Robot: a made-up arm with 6 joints. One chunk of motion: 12 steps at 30 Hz.
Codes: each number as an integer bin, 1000 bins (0 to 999) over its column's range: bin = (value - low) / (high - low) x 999, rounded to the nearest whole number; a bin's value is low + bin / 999 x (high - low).
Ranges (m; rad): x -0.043..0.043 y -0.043..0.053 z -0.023..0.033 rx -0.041..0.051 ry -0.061..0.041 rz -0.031..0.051
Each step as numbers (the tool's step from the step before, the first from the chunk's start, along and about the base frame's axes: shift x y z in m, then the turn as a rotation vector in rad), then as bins.
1 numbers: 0.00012 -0.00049 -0.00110 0.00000 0.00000 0.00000
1 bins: 501 442 391 445 597 378
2 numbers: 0.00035 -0.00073 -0.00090 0.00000 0.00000 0.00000
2 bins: 504 440 394 445 597 378
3 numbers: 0.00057 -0.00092 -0.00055 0.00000 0.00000 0.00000
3 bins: 506 438 400 445 597 378
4 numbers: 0.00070 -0.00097 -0.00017 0.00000 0.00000 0.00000
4 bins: 508 437 407 445 597 378
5 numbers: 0.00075 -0.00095 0.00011 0.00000 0.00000 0.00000
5 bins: 508 438 412 445 597 378
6 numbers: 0.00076 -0.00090 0.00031 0.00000 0.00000 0.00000
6 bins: 508 438 416 445 597 378
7 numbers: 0.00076 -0.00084 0.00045 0.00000 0.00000 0.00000
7 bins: 508 439 418 445 597 378
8 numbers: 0.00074 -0.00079 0.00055 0.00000 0.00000 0.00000
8 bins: 508 439 420 445 597 378
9 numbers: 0.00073 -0.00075 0.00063 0.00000 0.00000 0.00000
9 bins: 508 440 422 445 597 378
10 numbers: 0.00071 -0.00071 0.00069 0.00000 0.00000 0.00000
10 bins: 508 440 423 445 597 378
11 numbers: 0.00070 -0.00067 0.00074 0.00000 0.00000 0.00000
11 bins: 508 440 424 445 597 378
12 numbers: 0.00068 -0.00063 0.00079 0.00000 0.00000 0.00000
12 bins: 507 441 424 445 597 378
